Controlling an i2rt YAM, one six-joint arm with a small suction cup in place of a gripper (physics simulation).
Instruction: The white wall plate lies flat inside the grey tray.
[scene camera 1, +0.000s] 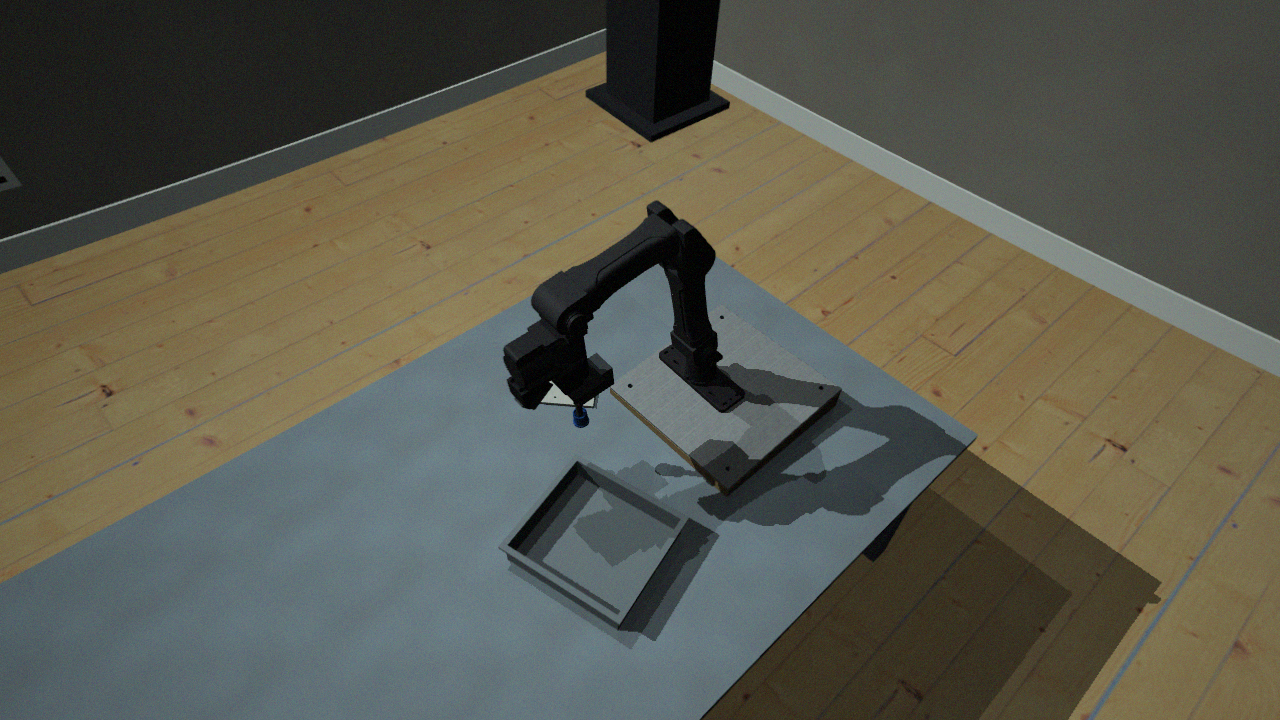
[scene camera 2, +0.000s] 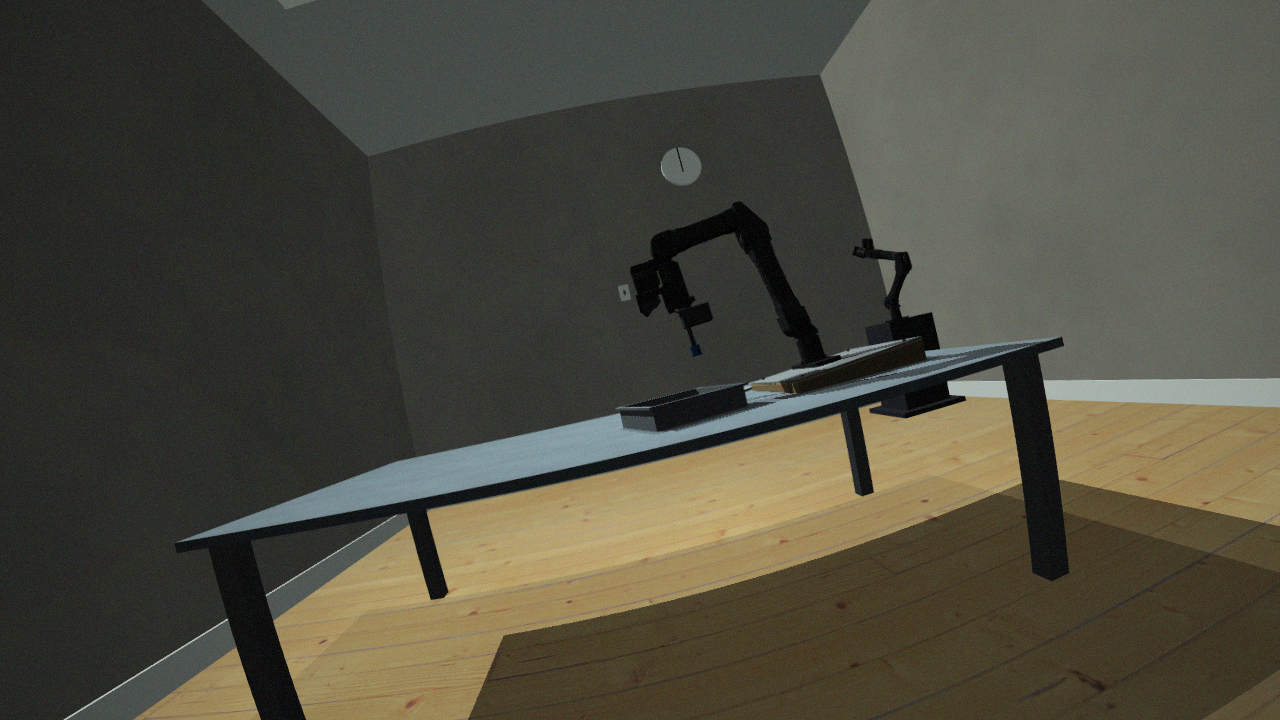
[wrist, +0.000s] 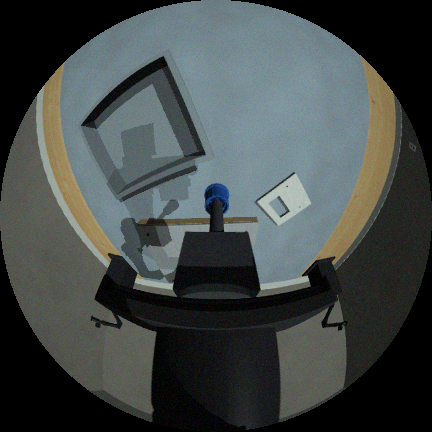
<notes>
The suction cup (scene camera 1: 580, 422) holds nothing. The cup is 22 cm from the middle of a grey tray (scene camera 1: 596, 539). A white wall plate (wrist: 294, 196) rests on the table.
The grey tray shows as well in scene camera 2 (scene camera 2: 670, 411) and in the wrist view (wrist: 144, 126). The suction cup shows as well in scene camera 2 (scene camera 2: 695, 350) and in the wrist view (wrist: 215, 189).
</notes>
